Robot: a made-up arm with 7 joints.
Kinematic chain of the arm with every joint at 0, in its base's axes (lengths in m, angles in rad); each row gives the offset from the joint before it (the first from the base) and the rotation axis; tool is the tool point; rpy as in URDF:
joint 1: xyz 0 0 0.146 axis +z
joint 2: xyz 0 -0.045 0.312 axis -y
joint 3: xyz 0 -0.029 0.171 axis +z
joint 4: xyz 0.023 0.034 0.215 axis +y
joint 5: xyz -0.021 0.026 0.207 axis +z
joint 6: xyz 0 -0.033 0.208 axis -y
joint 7: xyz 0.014 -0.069 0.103 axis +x
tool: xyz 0 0 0 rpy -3.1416 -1.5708 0
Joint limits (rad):
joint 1: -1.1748..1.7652
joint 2: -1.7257..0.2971
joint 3: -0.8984..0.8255
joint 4: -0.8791..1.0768
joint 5: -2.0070..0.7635
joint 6: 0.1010..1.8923
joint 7: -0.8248..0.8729
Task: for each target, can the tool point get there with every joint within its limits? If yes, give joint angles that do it. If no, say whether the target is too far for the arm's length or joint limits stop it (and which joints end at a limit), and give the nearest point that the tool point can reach.
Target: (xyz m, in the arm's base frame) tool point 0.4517 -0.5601 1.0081
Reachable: yes | joints -0.7156 -0.9618 0.1779 -0.1488 0.4425 0.3903 -0.6178
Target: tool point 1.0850 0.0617 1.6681
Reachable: no: too far | nearest point 0.6190 0.0352 1.1484 | short by 0.699 m
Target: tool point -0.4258 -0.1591 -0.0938
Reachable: no: joint limits stop it (at a limit: joint 1, joint 2, joint 4, joint 5, joint 6) | nearest point -0.1350 -0.6148 -0.0421 | short by 0.543 m
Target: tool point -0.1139 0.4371 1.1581
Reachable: yes | joints 1.5318 -0.5362 0.4336 0.4035 -1.7606 1.5473 -0.6286
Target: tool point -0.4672 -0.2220 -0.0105
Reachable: no: joint limits stop it (at a limit: joint 1, joint 2, joint 4, joint 5, joint 6) | nearest point -0.1897 -0.6463 0.0086 | short by 0.507 m
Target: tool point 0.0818 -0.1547 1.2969
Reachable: yes | joints 1.4909 -0.1061 -0.1130 -0.3747 0.0706 0.8142 0.5642
